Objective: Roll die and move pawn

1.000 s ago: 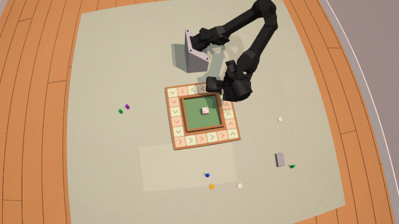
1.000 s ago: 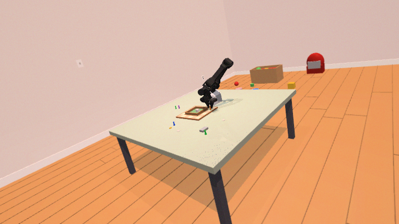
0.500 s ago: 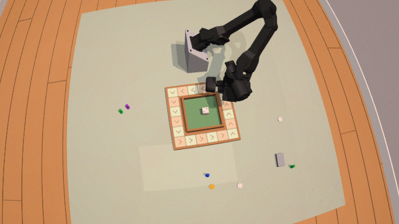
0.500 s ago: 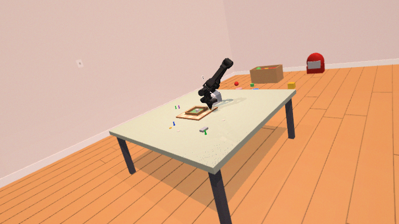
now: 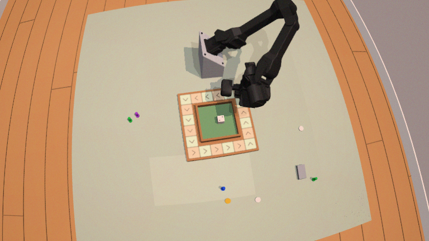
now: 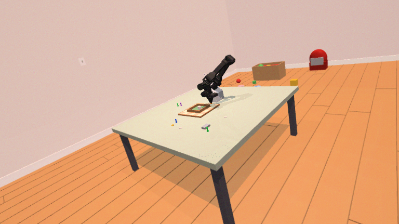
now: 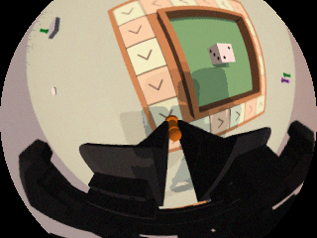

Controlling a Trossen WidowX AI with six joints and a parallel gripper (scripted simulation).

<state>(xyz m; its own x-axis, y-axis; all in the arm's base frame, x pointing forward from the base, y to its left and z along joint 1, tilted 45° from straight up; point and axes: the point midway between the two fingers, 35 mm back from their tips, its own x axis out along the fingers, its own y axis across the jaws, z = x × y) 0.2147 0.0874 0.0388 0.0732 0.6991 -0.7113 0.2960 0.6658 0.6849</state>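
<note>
Now: gripper tip 60 mm short of the white die, 100 mm to the left of it and 30 mm above it. Round my gripper tip: blue pawn (330 mm ahead, 150 mm to the right, 40 mm below); then green dice tray (60 mm ahead, 110 mm to the right, 50 mm below); then orange pawn (10 mm above).
</note>
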